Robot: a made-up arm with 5 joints. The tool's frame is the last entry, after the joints. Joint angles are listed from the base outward. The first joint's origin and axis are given. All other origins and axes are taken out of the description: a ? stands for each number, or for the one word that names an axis. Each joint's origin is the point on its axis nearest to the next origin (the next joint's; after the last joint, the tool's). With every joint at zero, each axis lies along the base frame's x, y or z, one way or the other. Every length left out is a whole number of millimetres.
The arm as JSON. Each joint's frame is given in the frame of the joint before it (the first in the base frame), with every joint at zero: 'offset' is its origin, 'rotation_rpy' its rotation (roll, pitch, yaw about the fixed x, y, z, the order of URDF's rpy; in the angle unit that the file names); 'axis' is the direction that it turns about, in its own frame. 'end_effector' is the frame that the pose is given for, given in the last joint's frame.
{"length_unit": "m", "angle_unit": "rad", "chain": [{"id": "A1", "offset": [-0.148, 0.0, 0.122], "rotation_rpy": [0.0, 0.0, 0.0], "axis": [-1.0, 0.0, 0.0]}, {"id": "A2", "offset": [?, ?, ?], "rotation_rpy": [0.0, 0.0, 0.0], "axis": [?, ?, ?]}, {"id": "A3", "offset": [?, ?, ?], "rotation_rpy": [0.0, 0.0, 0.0], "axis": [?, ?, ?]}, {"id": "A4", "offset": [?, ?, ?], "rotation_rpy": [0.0, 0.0, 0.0], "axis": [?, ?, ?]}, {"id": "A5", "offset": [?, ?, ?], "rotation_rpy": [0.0, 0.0, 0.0], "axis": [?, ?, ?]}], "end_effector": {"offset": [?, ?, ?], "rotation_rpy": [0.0, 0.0, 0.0]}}
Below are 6 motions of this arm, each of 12 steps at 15 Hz.
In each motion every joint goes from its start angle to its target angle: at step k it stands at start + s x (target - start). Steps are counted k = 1, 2, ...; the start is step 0. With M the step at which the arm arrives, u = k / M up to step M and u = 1 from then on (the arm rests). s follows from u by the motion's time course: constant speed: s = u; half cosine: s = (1 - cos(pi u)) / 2; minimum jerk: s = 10 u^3 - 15 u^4 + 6 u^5.
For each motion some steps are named. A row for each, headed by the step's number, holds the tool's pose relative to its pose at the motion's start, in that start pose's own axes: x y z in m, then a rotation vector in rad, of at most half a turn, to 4 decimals.
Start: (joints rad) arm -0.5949 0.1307 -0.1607 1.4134 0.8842
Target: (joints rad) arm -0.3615 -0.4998 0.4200 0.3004 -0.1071
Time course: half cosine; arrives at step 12
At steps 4, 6, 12:
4: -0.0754 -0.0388 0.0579 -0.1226 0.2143 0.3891
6: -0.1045 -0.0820 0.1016 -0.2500 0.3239 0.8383
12: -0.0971 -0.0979 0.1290 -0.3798 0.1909 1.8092

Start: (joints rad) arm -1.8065 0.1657 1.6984 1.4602 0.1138
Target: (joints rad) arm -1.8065 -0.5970 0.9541 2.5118 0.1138
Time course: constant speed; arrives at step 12
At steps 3, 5, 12:
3: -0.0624 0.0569 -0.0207 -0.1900 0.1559 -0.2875
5: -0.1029 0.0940 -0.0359 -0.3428 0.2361 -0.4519
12: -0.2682 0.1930 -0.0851 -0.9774 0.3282 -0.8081

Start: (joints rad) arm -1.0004 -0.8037 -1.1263 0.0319 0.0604
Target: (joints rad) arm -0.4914 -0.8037 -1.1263 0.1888 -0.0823
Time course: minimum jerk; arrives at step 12
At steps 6, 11, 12:
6: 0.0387 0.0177 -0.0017 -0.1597 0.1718 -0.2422
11: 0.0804 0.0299 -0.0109 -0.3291 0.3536 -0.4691
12: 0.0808 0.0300 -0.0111 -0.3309 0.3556 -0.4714

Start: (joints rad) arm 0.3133 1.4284 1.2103 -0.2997 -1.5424
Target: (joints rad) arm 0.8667 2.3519 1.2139 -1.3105 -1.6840
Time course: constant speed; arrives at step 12
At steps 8, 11, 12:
8: -0.0254 -0.2844 -0.0314 -0.7571 -0.3799 0.0198
11: -0.0645 -0.3775 0.0097 -1.0005 -0.4490 0.1207
12: -0.0800 -0.4037 0.0281 -1.0718 -0.4630 0.1645

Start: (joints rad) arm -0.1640 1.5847 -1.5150 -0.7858 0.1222
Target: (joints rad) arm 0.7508 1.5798 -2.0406 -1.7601 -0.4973
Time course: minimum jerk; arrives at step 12
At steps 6, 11, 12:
6: -0.0912 0.0653 -0.0001 -0.4731 -0.1158 0.4918
11: -0.1361 0.1642 -0.0468 -0.9518 -0.2999 0.9617
12: -0.1364 0.1653 -0.0475 -0.9566 -0.3021 0.9665

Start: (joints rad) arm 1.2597 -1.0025 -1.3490 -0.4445 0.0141
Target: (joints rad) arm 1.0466 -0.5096 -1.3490 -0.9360 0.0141
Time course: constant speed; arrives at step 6
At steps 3, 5, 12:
3: -0.0541 -0.1198 -0.0800 0.1714 -0.2035 0.2595
5: -0.0681 -0.1897 -0.1505 0.2650 -0.3569 0.4396
12: -0.0679 -0.2205 -0.1891 0.3054 -0.4386 0.5306

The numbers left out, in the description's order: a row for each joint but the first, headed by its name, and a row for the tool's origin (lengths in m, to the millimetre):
A2: xyz 0.0 -0.034 0.026, axis 0.0 0.0 -1.0
A3: xyz 0.381 -0.156 0.0, axis 0.0 -1.0 0.0
A4: xyz 0.111 0.0 0.207, axis 0.0 0.0 -1.0
A5: xyz -0.132 0.007 0.0, axis 1.0 0.0 0.0
tool: xyz 0.0 -0.073 -0.103

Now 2 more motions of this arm.
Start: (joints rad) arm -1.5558 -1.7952 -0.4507 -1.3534 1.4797
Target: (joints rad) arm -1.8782 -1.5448 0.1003 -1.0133 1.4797
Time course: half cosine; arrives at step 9
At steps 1, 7, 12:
1: -0.0032 0.0026 -0.0073 -0.0252 -0.0186 0.0054
7: -0.0579 0.0065 -0.2037 -0.7184 -0.5360 0.2438
12: -0.0605 -0.0014 -0.2258 -0.8103 -0.6040 0.2901

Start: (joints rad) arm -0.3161 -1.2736 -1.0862 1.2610 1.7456
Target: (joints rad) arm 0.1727 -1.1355 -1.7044 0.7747 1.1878
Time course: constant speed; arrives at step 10
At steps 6, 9, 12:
6: 0.0682 -0.1826 -0.0066 -0.8899 0.1632 -0.3385
9: 0.1011 -0.2426 0.0189 -1.2749 0.2748 -0.5727
12: 0.1128 -0.2582 0.0289 -1.3904 0.3177 -0.6613

